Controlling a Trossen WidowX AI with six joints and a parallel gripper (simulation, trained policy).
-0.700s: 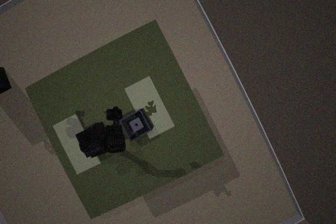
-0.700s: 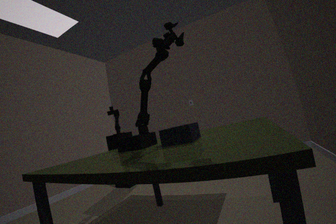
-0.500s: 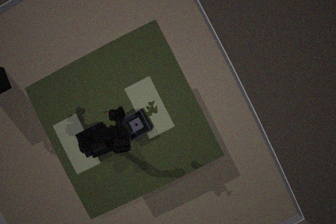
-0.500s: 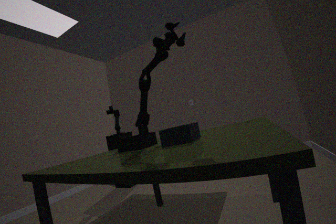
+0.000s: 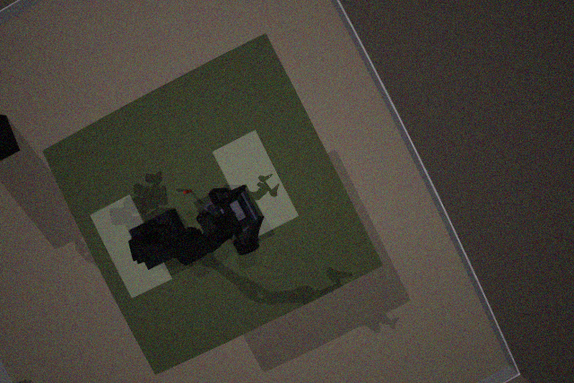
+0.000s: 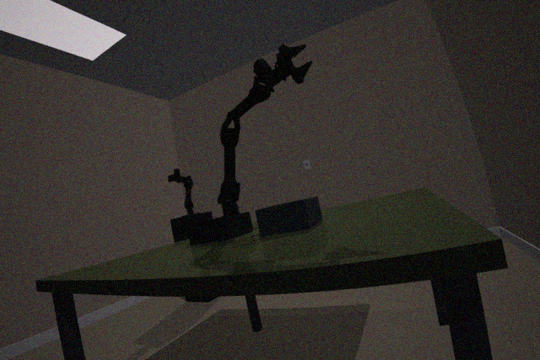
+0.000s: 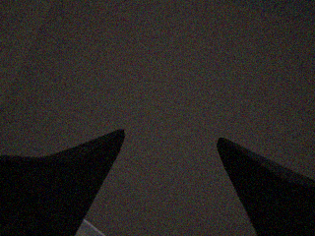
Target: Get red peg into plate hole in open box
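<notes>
Right now the red peg is 62 cm below my gripper tip, 37 cm behind it and 13 cm to the left of it. The rest, counted from my gripper tip: dark box (63 cm below, 21 cm behind, 5 cm to the right).
</notes>
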